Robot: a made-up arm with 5 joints. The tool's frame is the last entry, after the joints.
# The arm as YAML. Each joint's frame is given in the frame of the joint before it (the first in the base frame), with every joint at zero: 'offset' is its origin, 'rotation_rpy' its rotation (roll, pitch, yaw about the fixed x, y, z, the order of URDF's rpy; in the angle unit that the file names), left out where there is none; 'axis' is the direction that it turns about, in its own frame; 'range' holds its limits. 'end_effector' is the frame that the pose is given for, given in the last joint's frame.
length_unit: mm
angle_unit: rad
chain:
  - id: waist
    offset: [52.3, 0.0, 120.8]
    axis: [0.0, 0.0, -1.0]
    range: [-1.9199, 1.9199]
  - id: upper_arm
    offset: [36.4, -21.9, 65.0]
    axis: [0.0, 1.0, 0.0]
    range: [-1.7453, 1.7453]
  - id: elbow
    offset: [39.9, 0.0, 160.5]
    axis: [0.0, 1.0, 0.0]
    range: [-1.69, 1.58]
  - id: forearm
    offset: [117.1, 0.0, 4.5]
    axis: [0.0, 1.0, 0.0]
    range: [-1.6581, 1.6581]
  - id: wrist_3
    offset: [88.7, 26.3, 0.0]
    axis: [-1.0, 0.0, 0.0]
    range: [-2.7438, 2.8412]
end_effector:
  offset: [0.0, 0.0, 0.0]
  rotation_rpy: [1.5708, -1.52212, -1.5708]
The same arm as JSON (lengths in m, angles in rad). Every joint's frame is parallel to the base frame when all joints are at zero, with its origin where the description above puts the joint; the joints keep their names.
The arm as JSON. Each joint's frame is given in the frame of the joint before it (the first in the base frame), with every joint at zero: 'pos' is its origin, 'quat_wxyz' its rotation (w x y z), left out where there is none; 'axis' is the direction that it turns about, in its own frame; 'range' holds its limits. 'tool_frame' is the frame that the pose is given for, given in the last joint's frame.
{"length_unit": "m", "angle_unit": "rad", "joints": [
  {"joint": "waist", "pos": [0.0523, 0.0, 0.1208], "axis": [0.0, 0.0, -1.0], "range": [-1.9199, 1.9199]},
  {"joint": "upper_arm", "pos": [0.0364, -0.0219, 0.065], "axis": [0.0, 1.0, 0.0], "range": [-1.7453, 1.7453]},
  {"joint": "elbow", "pos": [0.0399, 0.0, 0.1605], "axis": [0.0, 1.0, 0.0], "range": [-1.69, 1.58]},
  {"joint": "forearm", "pos": [0.1171, 0.0, 0.0045], "axis": [0.0, 1.0, 0.0], "range": [-1.6581, 1.6581]},
  {"joint": "wrist_3", "pos": [0.0887, 0.0263, 0.0], "axis": [-1.0, 0.0, 0.0], "range": [-2.7438, 2.8412]}
], "tool_frame": {"pos": [0.0, 0.0, 0.0], "quat_wxyz": [0.706897, 0.017208, -0.706897, -0.017208]}}

